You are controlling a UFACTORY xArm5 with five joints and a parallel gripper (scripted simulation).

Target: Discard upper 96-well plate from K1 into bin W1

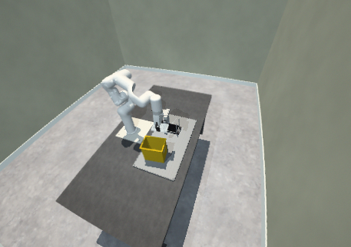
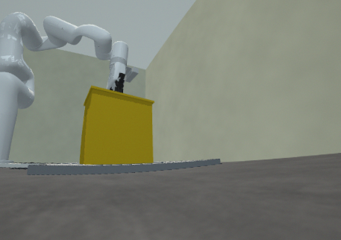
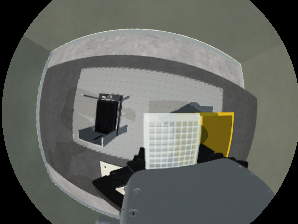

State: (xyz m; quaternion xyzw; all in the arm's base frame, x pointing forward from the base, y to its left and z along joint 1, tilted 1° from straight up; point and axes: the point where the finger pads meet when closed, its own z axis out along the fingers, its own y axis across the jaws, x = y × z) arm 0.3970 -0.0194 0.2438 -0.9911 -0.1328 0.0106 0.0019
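Now: hand 16 cm above the yellow plastics bin W1, 13 cm to the left of it and 1 cm short of it. The rest, counted from my hand: K1 label (23 cm below, 21 cm to the left, 7 cm ahead); then 96-well plate (1 cm below).
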